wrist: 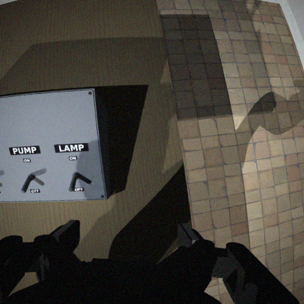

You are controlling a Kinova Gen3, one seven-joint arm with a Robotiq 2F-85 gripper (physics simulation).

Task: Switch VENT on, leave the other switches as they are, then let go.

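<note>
A grey switch panel (50, 120) lies at the left of the wrist view, its left part cut off by the frame edge. The PUMP switch (32, 177) and the LAMP switch (77, 177) each show a dark lever below their ON mark, close to their OFF mark. Lever and shadow are hard to tell apart. A small piece of another switch shows at the left frame edge; its label is out of view. The VENT label does not show. My gripper (128, 232) is open, with nothing between its fingers, below and right of the panel in the view.
The panel stands on a wood-grain table top (125, 20) and casts a dark shadow to its right. A tiled floor (215, 165) lies beyond the table's right edge, with arm-like shadows across it. A pale wall strip (295, 17) shows at the top right.
</note>
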